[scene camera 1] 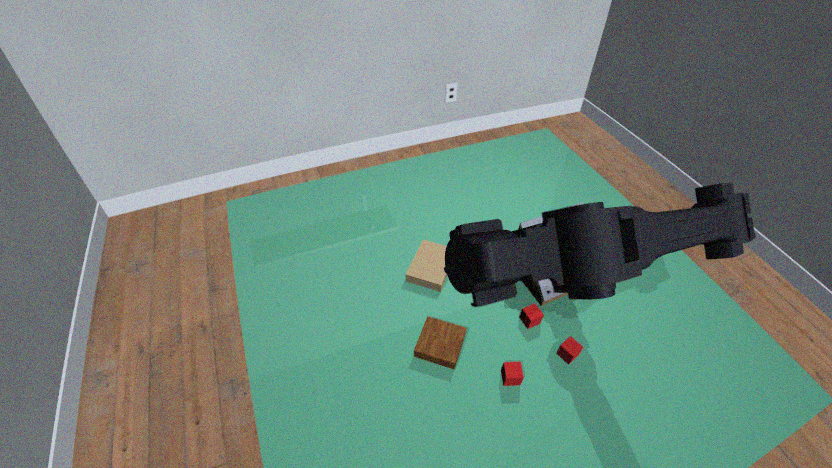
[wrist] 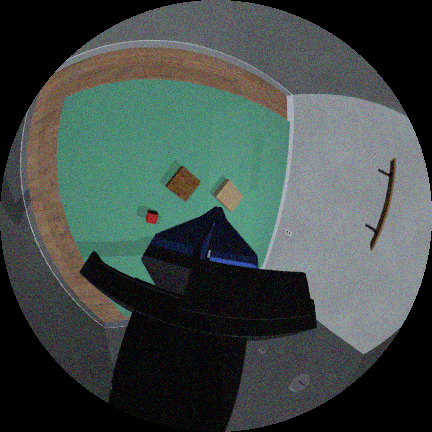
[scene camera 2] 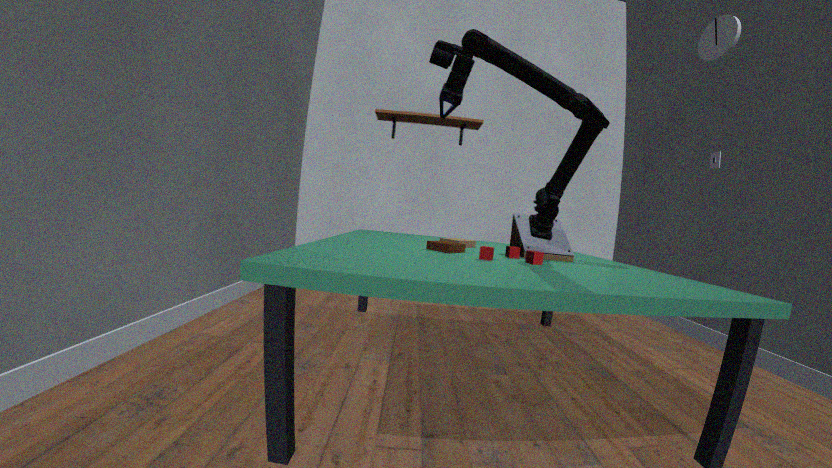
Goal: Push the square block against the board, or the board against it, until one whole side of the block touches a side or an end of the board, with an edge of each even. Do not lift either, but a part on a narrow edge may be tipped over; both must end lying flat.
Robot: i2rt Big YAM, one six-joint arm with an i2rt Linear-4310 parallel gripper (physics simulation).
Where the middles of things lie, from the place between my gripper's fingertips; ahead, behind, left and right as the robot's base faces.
I see my gripper 60 mm past the dark brown square block (scene camera 1: pixel 440 342), 120 mm to the left of it and 430 mm above it. From my hand the other things lie so: light tan board (scene camera 1: pixel 427 267): 120 mm behind, 360 mm to the right, 430 mm below.
